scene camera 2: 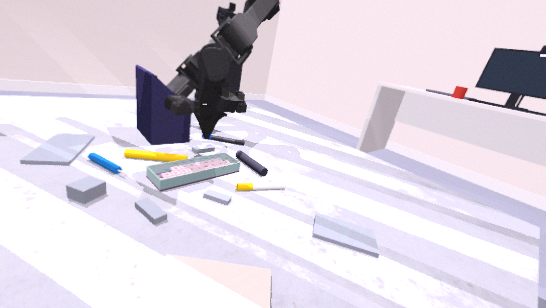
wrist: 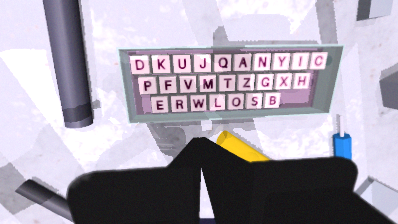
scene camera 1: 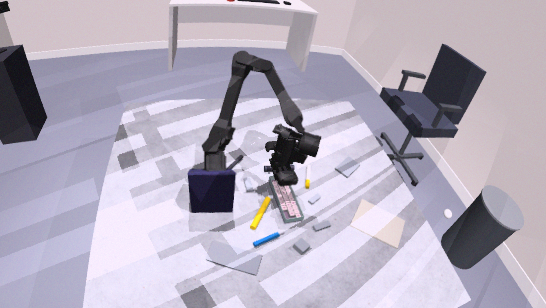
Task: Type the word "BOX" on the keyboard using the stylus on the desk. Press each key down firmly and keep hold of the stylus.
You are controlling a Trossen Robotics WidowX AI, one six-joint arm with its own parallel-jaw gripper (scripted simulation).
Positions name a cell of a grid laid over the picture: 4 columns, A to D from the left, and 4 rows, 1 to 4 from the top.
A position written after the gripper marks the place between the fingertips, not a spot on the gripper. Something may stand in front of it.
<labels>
gripper: scene camera 2 B2; wrist C3; scene camera 1 C3
</labels>
